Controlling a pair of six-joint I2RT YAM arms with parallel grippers.
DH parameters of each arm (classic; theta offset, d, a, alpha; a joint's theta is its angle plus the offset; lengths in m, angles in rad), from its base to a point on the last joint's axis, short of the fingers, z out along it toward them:
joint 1: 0 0.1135 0.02 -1.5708
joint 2: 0 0 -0.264 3.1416
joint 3: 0.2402 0 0.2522 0
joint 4: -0.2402 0 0.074 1.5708
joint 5: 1.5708 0 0 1.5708
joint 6: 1.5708 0.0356 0 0
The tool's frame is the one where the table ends.
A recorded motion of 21 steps. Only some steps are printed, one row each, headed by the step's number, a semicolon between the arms.
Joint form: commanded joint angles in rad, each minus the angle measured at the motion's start. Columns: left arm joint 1, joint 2, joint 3, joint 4, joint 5, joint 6; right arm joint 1, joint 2, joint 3, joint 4, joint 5, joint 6.
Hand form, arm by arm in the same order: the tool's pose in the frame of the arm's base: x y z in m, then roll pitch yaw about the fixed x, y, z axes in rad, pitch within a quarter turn. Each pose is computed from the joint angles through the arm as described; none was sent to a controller.
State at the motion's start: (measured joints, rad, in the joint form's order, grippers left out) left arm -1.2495 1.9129 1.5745 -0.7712 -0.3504 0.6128; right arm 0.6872 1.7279 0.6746 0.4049 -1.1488 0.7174
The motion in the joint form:
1: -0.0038 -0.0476 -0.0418 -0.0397 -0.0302 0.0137; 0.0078 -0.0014 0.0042 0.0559 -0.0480 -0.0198
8: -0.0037 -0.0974 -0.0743 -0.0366 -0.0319 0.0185; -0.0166 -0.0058 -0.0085 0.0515 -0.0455 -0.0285
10: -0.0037 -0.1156 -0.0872 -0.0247 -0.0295 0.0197; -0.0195 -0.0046 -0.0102 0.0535 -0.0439 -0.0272
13: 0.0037 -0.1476 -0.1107 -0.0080 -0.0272 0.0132; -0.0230 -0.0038 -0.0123 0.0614 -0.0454 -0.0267
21: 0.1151 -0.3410 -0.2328 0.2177 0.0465 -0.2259; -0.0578 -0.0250 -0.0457 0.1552 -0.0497 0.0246
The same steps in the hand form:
1: 0.1350 -0.3684 0.2454 2.5926 0.1379 1.3064; 0.2151 0.2225 0.1439 1.7850 0.3120 -2.6958
8: 0.1318 -0.3585 0.2542 2.5794 0.1516 1.3013; 0.2180 0.2152 0.1417 1.7903 0.3086 -2.7188
10: 0.1309 -0.3558 0.2575 2.5713 0.1664 1.2980; 0.2185 0.2144 0.1410 1.7914 0.3066 -2.7230
13: 0.1316 -0.3494 0.2626 2.5598 0.1920 1.3076; 0.2191 0.2136 0.1409 1.7892 0.3108 -2.7260
21: 0.1571 -0.3117 0.3038 2.5395 0.6141 1.5510; 0.2230 0.2034 0.1457 1.7616 0.3389 -2.7759

